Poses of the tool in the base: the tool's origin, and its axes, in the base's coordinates. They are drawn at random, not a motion.
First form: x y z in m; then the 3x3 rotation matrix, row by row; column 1 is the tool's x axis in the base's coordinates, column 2 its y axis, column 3 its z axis. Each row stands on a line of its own.
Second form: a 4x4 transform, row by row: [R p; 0 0 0 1], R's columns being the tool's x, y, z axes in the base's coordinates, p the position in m. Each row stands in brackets. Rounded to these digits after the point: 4 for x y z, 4 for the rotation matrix.
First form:
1:
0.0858 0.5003 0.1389
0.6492 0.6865 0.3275
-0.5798 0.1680 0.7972
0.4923 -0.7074 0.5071
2:
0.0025 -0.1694 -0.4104
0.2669 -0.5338 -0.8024
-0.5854 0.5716 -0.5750
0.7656 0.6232 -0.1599
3:
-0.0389 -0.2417 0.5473
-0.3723 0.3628 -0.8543
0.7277 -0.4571 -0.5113
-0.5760 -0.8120 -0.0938
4:
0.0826 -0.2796 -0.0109
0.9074 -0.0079 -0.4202
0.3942 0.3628 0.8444
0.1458 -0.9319 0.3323
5:
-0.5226 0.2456 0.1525
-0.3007 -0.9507 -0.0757
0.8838 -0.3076 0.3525
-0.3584 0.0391 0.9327
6:
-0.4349 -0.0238 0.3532
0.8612 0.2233 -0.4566
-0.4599 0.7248 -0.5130
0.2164 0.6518 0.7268
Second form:
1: [[0.6492 0.6865 0.3275 0.0858], [-0.5798 0.1680 0.7972 0.5003], [0.4923 -0.7074 0.5071 0.1389], [0 0 0 1]]
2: [[0.2669 -0.5338 -0.8024 0.0025], [-0.5854 0.5716 -0.5750 -0.1694], [0.7656 0.6232 -0.1599 -0.4104], [0 0 0 1]]
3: [[-0.3723 0.3628 -0.8543 -0.0389], [0.7277 -0.4571 -0.5113 -0.2417], [-0.5760 -0.8120 -0.0938 0.5473], [0 0 0 1]]
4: [[0.9074 -0.0079 -0.4202 0.0826], [0.3942 0.3628 0.8444 -0.2796], [0.1458 -0.9319 0.3323 -0.0109], [0 0 0 1]]
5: [[-0.3007 -0.9507 -0.0757 -0.5226], [0.8838 -0.3076 0.3525 0.2456], [-0.3584 0.0391 0.9327 0.1525], [0 0 0 1]]
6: [[0.8612 0.2233 -0.4566 -0.4349], [-0.4599 0.7248 -0.5130 -0.0238], [0.2164 0.6518 0.7268 0.3532], [0 0 0 1]]
